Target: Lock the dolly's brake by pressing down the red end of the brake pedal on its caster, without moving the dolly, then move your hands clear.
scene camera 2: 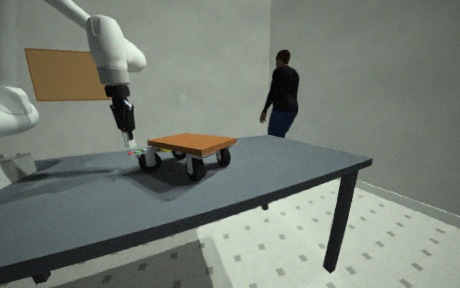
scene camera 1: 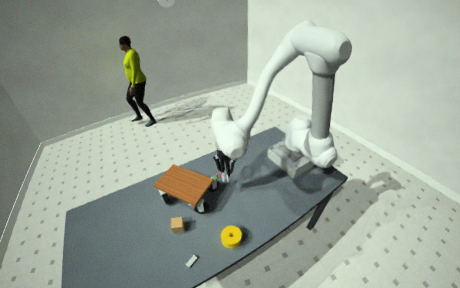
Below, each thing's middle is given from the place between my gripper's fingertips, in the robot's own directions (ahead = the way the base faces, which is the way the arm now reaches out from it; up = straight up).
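The dolly (scene camera 2: 187,145) is 50 mm below my hand, 80 mm to the right of it and 210 mm ahead of it.
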